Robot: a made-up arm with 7 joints.
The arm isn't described. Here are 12 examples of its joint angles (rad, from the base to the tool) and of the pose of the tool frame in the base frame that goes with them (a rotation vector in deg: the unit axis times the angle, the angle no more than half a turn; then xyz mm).
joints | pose
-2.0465 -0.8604 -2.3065 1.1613 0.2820 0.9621 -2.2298 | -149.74 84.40 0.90 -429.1 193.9 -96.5
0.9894 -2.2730 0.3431 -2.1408 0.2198 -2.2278 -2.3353 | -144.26 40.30 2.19 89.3 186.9 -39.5
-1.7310 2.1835 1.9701 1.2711 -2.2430 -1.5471 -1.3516 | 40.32 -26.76 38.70 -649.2 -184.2 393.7
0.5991 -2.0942 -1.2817 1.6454 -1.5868 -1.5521 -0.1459 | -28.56 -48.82 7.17 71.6 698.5 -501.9
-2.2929 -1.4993 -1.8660 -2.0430 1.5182 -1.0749 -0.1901 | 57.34 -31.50 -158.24 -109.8 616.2 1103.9
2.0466 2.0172 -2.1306 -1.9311 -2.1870 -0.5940 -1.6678 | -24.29 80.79 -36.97 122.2 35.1 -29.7
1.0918 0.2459 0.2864 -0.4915 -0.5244 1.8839 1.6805 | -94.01 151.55 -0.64 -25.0 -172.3 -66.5
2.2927 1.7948 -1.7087 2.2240 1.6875 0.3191 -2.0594 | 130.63 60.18 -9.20 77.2 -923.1 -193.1
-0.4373 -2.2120 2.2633 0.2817 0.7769 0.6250 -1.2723 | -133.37 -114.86 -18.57 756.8 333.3 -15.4
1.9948 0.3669 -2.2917 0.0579 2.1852 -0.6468 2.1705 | 108.15 -94.65 63.43 29.8 330.2 -124.2
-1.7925 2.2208 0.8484 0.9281 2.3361 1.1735 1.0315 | 88.98 -104.76 -62.29 -86.9 -388.2 356.7
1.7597 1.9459 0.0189 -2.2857 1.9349 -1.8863 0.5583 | -0.23 40.54 -20.66 44.7 187.1 458.6
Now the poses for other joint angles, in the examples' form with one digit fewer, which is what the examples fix.
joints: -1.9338 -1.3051 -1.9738 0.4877 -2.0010 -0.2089 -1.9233
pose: -56.1 -9.5 -25.1 -282 1045 331
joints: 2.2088 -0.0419 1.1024 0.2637 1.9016 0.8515 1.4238
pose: 172.3 23.6 -1.1 56 361 154
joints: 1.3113 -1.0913 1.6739 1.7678 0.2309 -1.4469 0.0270
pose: -141.6 -56.2 78.0 -160 -228 -190
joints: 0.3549 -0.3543 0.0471 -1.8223 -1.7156 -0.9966 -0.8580
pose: 121.4 -7.1 -89.6 -189 141 492
